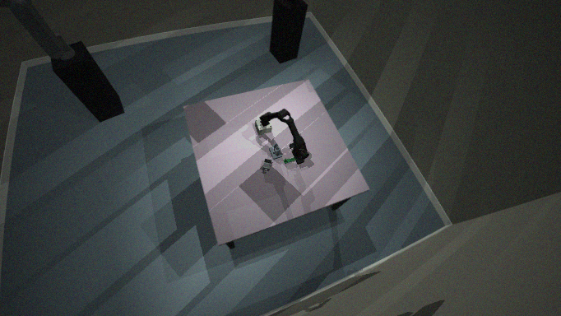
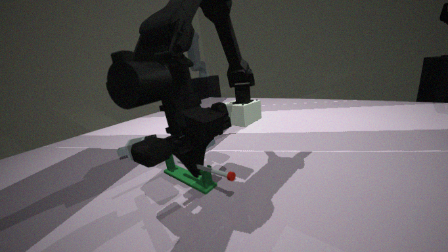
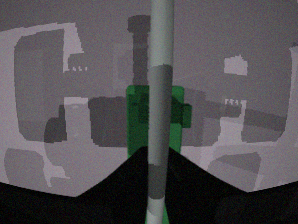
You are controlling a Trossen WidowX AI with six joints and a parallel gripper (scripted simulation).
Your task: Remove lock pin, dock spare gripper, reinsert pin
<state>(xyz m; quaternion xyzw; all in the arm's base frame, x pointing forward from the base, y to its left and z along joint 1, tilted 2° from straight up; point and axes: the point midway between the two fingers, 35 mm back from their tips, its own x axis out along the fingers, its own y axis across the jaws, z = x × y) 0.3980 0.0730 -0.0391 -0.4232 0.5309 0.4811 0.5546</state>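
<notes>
The green cradle lies 1 cm behind my gripper tip, 3 cm to the right of it and 1 cm above it. The rest, counted from my gripper tip: spare gripper (5 cm behind, 26 cm to the right); grey mount (12 cm behind, 12 cm to the right, 3 cm above).
</notes>
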